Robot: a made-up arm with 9 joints.
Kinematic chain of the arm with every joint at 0, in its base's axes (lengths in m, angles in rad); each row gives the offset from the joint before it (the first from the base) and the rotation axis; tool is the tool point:
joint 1: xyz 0 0 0.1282 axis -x
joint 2: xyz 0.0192 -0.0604 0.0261 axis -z
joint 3: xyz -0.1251 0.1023 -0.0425 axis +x
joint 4: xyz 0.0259 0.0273 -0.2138 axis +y
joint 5: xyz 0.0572 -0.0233 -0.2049 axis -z
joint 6: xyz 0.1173 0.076 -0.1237 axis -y
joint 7: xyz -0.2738 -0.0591 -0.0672 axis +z
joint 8: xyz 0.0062 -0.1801 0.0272 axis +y
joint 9: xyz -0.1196 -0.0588 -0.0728 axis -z
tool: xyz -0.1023 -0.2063 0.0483
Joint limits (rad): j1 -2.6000..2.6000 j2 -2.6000..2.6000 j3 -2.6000..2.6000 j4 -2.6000..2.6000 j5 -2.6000..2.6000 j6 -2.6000..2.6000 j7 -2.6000..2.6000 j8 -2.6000..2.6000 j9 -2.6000..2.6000
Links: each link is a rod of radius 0.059 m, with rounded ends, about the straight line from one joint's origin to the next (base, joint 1, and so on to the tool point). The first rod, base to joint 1, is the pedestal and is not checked.
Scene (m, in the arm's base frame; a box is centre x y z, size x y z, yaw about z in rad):
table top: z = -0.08
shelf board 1: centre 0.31 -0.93 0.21 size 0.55 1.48 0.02 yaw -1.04
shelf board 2: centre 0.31 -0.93 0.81 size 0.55 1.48 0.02 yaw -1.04
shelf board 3: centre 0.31 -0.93 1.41 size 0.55 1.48 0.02 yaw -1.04
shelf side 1: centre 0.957 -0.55 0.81 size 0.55 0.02 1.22 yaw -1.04
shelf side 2: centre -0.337 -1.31 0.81 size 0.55 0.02 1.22 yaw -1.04
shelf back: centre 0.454 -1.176 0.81 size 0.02 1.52 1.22 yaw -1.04
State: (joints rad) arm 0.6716 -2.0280 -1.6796 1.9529 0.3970 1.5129 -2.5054 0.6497 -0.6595
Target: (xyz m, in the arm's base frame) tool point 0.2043 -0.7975 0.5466
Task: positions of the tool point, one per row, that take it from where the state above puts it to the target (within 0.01 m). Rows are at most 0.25 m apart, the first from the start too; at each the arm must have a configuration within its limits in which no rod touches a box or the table.
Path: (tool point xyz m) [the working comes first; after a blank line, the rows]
Joints at the target: 1.1075 -2.0236 -1.7969 2.1477 0.1689 1.0610 -2.6000 0.7277 -0.4020
Straight joint move there: clear.

1: 0.3781 -0.8831 0.4935
2: 0.2044 -0.7975 0.5466

